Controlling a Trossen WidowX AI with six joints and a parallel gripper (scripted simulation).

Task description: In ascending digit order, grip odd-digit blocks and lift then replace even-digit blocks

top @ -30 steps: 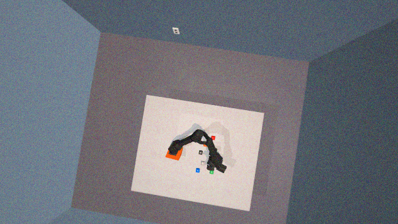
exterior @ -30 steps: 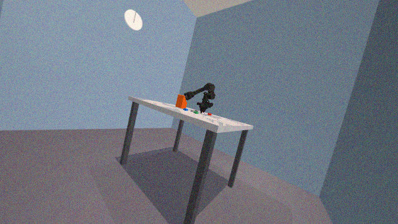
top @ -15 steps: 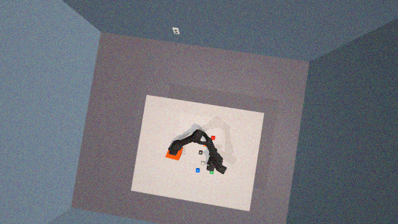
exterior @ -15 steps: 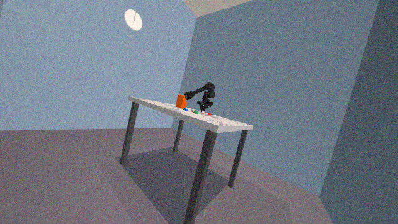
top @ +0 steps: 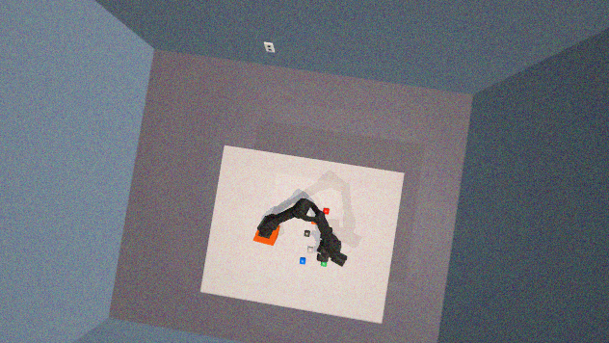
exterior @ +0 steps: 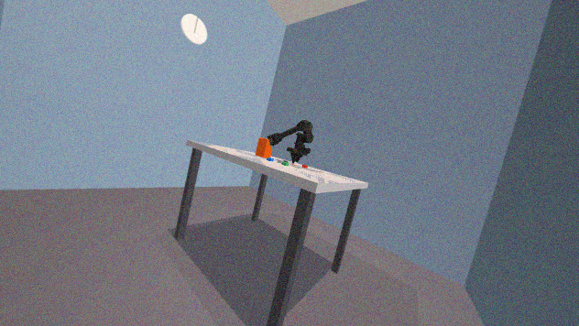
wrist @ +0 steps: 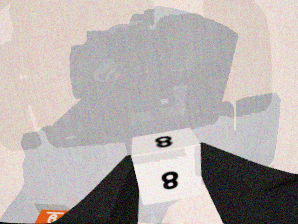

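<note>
Now: the white block 1 cm behind my gripper tip. From my gripper tip the other things lie so: dark grey block: 10 cm behind, 1 cm to the left, 1 cm below; green block: 14 cm to the right, 4 cm ahead, 1 cm below; orange block: 9 cm to the left, 8 cm behind, 1 cm below.
</note>
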